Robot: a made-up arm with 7 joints.
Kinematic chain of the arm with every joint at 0, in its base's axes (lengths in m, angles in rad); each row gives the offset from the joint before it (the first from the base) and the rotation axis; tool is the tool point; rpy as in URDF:
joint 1: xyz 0 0 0.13 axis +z
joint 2: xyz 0 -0.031 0.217 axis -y
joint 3: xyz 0 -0.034 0.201 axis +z
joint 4: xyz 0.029 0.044 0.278 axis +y
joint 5: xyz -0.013 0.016 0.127 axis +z
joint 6: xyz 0 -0.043 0.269 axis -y
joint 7: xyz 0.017 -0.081 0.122 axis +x
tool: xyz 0 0 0 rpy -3.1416 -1.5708 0
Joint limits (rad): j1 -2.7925..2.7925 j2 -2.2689..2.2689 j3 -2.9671..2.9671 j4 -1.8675..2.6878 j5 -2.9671..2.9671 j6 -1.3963..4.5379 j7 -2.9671..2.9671
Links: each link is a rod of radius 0.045 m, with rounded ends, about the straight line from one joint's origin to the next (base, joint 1, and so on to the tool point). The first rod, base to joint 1, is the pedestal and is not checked.
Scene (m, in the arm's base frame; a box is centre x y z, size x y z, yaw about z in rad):
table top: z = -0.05
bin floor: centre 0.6 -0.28 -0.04 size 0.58 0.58 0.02 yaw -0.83
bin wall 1: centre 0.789 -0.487 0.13 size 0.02 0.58 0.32 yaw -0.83
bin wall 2: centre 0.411 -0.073 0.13 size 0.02 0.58 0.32 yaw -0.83
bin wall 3: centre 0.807 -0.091 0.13 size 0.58 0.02 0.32 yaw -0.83
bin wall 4: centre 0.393 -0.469 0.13 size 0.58 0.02 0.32 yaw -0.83
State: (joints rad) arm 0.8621 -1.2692 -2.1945 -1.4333 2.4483 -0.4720 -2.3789
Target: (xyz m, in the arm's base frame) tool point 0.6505 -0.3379 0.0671
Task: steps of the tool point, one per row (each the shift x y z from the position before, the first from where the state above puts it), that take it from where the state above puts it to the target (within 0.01 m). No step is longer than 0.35 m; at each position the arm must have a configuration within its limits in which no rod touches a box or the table.
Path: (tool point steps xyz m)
1: 0.1431 -0.0133 0.1864
2: 0.0979 -0.0717 0.2013
3: 0.1720 -0.2602 -0.0405
4: 0.0465 -0.3154 -0.0160
5: -0.0937 -0.3053 0.0074
6: 0.0237 -0.0054 -0.1830
7: -0.0237 0.0054 -0.1887

